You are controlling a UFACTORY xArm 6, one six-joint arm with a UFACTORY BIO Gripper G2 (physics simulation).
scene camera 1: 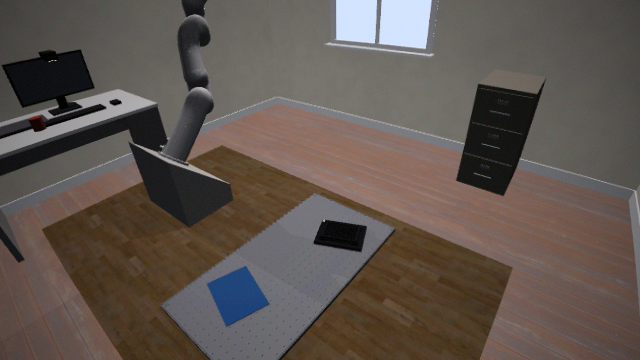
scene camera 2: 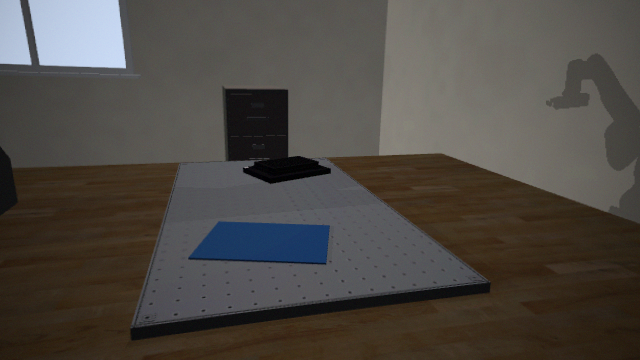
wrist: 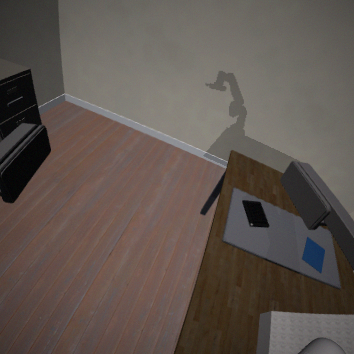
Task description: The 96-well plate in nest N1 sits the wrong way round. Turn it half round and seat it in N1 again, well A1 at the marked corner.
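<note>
The black 96-well plate point(scene camera 1: 342, 231) point(scene camera 2: 287, 163) lies flat in the black nest point(scene camera 1: 337, 245) point(scene camera 2: 272, 178) at the far end of the perforated board. Plate and nest show as one small dark block in the wrist view. A small pale mark point(scene camera 1: 324, 220) point(wrist: 251, 224) shows at one nest corner. Well A1 is too small to make out. My gripper point(wrist: 165, 179) is open and empty, with its fingers wide apart. It is high up and far from the plate, tilted toward the room. It does not show in the two scene views.
A blue square point(scene camera 1: 238, 295) point(scene camera 2: 265, 242) point(wrist: 314, 255) lies on the near part of the grey board point(scene camera 1: 280, 330) point(scene camera 2: 400, 260) point(wrist: 285, 235). A desk point(scene camera 1: 142, 104) with a monitor point(scene camera 1: 49, 77) stands left of the arm's base point(scene camera 1: 175, 192). A filing cabinet point(scene camera 1: 500, 130) point(scene camera 2: 257, 125) point(wrist: 17, 95) stands beyond the table.
</note>
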